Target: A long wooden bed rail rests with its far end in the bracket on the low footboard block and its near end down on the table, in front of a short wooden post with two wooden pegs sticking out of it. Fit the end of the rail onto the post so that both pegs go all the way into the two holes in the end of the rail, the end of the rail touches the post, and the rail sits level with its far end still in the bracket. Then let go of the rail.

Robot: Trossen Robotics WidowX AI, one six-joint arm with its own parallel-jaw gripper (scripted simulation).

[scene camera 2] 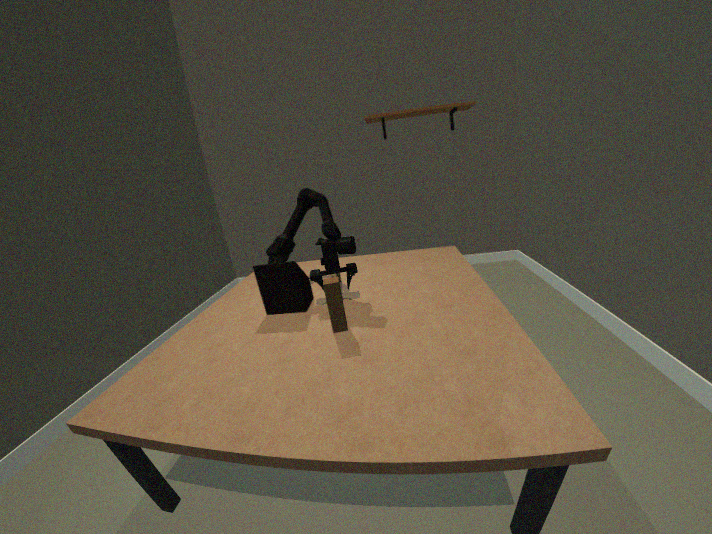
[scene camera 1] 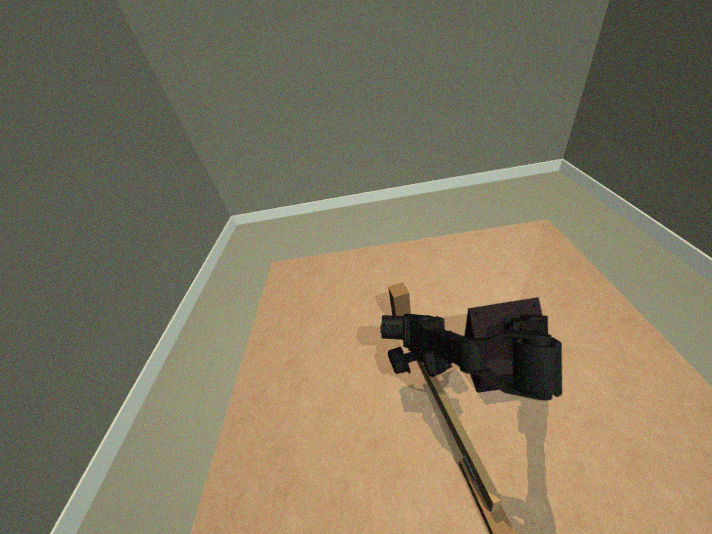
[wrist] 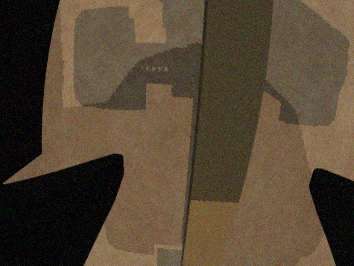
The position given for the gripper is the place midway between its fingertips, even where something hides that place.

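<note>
A long wooden rail [wrist: 234, 50] is part of the scene. The gripper [scene camera 1: 424, 366] is open and holds nothing, and the wrist view also shows the gripper [wrist: 223, 173].
</note>
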